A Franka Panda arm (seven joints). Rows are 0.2 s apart.
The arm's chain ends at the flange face. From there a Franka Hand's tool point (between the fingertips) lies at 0.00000 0.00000 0.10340 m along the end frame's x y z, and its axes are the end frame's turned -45 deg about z.
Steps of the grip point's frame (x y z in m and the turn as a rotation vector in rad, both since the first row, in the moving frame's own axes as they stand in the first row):
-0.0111 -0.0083 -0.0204 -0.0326 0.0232 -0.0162
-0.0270 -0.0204 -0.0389 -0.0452 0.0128 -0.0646
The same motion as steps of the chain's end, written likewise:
-0.0178 0.0013 -0.0203 -0.0066 0.0395 -0.0162
-0.0378 0.0024 -0.0388 -0.0229 0.0410 -0.0646

